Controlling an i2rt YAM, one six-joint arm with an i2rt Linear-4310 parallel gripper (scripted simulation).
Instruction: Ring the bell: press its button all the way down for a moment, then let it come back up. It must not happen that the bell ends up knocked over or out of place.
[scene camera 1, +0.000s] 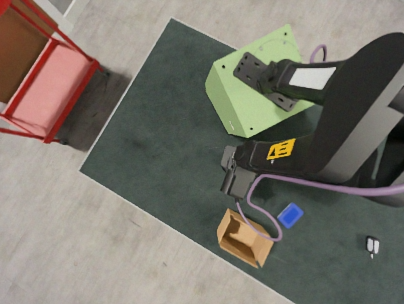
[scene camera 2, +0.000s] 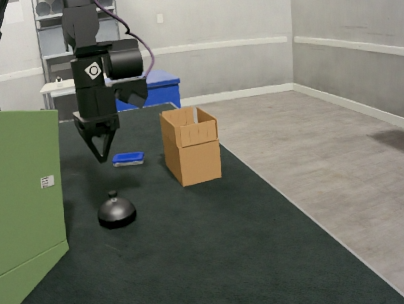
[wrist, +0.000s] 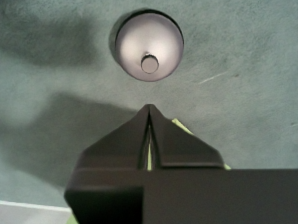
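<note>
Scene camera 2 shows my gripper (scene camera 2: 103, 162), a bell (scene camera 2: 112, 213) and a cardboard box (scene camera 2: 192, 152). Visible in the wrist view: my gripper (wrist: 149, 111) and the bell (wrist: 139, 35); the cardboard box is out of frame in the wrist view.
</note>
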